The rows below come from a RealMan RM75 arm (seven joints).
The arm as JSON. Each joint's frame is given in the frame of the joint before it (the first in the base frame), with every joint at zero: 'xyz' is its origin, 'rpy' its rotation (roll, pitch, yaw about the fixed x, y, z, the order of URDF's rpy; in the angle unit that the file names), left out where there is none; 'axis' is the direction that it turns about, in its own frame. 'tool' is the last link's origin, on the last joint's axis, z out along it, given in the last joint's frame.
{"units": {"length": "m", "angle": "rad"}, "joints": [
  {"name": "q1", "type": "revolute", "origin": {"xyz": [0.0, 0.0, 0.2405], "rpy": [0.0, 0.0, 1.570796]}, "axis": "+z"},
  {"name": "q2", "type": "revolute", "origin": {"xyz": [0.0, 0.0, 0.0], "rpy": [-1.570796, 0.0, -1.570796]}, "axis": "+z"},
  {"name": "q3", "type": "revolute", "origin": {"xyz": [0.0, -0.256, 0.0], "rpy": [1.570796, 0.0, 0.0]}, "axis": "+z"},
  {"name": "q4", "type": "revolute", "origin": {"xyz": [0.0, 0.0, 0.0], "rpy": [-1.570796, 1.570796, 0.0]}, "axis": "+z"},
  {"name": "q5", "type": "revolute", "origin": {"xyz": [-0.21, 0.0, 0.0], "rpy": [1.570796, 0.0, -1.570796]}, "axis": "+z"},
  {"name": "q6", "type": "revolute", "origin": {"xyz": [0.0, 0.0, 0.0], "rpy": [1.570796, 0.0, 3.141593]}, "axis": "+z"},
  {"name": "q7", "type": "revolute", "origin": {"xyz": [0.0, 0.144, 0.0], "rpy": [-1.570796, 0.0, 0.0]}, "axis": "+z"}
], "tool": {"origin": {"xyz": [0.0, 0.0, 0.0], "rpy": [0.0, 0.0, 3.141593]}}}
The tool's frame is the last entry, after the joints.
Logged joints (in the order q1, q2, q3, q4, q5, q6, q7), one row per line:
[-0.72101, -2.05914, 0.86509, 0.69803, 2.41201, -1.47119, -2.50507]
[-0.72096, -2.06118, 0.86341, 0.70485, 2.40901, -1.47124, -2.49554]
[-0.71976, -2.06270, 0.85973, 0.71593, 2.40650, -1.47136, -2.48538]
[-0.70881, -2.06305, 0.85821, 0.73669, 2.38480, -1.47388, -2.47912]
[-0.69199, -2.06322, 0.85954, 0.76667, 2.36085, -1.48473, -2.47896]
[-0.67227, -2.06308, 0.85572, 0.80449, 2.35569, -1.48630, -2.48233]
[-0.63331, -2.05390, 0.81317, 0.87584, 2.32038, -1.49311, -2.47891]
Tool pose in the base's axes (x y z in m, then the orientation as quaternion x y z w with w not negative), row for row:
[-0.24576, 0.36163, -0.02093, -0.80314, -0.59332, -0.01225, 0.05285]
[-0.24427, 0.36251, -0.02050, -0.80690, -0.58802, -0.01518, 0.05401]
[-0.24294, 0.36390, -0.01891, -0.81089, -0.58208, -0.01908, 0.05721]
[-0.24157, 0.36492, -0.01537, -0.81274, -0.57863, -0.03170, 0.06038]
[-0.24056, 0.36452, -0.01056, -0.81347, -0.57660, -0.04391, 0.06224]
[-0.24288, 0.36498, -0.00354, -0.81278, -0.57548, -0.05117, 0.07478]
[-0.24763, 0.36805, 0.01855, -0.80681, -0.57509, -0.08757, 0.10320]
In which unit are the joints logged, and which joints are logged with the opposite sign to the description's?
The joints are logged in radians. Opposite sign: q6.
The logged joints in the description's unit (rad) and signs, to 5 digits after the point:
[-0.72101, -2.05914, 0.86509, 0.69803, 2.41201, 1.47119, -2.50507]
[-0.72096, -2.06118, 0.86341, 0.70485, 2.40901, 1.47124, -2.49554]
[-0.71976, -2.06270, 0.85973, 0.71593, 2.40650, 1.47136, -2.48538]
[-0.70881, -2.06305, 0.85821, 0.73669, 2.38480, 1.47388, -2.47912]
[-0.69199, -2.06322, 0.85954, 0.76667, 2.36085, 1.48473, -2.47896]
[-0.67227, -2.06308, 0.85572, 0.80449, 2.35569, 1.48630, -2.48233]
[-0.63331, -2.05390, 0.81317, 0.87584, 2.32038, 1.49311, -2.47891]

